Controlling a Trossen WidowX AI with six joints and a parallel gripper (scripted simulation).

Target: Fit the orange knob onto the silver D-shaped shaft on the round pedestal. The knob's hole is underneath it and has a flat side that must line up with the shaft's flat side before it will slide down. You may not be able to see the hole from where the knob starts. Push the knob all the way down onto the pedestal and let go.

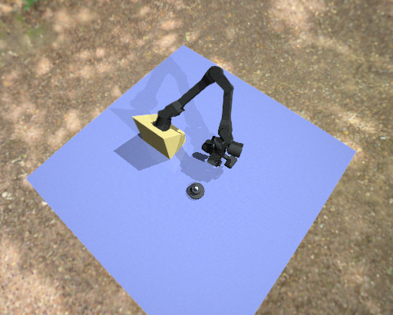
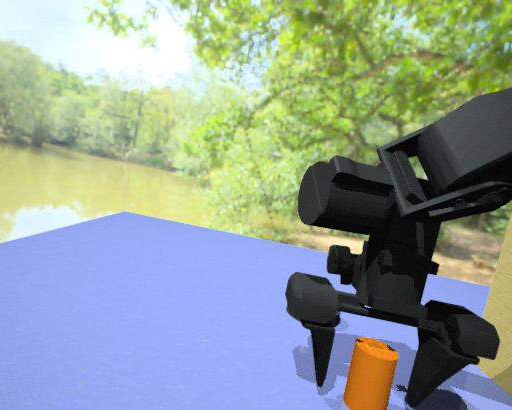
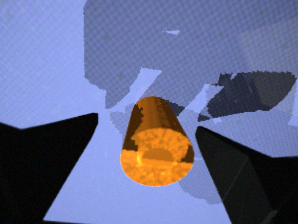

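The round pedestal is 20 cm to the right of my gripper tip, 2 cm above it and 1 cm behind it. Also, from my gripper tip: orange knob: 3 cm above.
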